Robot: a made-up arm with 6 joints. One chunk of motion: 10 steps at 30 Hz.
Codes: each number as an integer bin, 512 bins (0 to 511) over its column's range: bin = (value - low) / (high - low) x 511, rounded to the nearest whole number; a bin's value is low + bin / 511 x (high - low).
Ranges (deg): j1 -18..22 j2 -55..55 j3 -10..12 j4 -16..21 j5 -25..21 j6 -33..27
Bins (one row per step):
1: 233 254 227 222 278 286
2: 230 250 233 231 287 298
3: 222 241 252 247 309 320
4: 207 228 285 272 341 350
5: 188 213 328 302 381 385
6: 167 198 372 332 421 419
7: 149 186 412 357 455 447
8: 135 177 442 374 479 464
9: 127 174 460 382 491 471
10: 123 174 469 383 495 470
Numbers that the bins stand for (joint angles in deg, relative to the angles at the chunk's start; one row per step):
1: 0.24 -0.32 -0.23 0.07 0.03 0.58
2: 0.00 -1.18 0.03 0.73 0.84 1.99
3: -0.62 -3.12 0.85 1.88 2.82 4.57
4: -1.80 -5.92 2.27 3.69 5.70 8.10
5: -3.28 -9.15 4.12 5.87 9.30 12.21
6: -4.93 -12.38 6.02 8.04 12.90 16.20
7: -6.34 -14.96 7.74 9.85 15.96 19.49
8: -7.43 -16.90 9.03 11.08 18.12 21.48
9: -8.06 -17.54 9.80 11.66 19.20 22.30
10: -8.37 -17.54 10.19 11.73 19.56 22.19

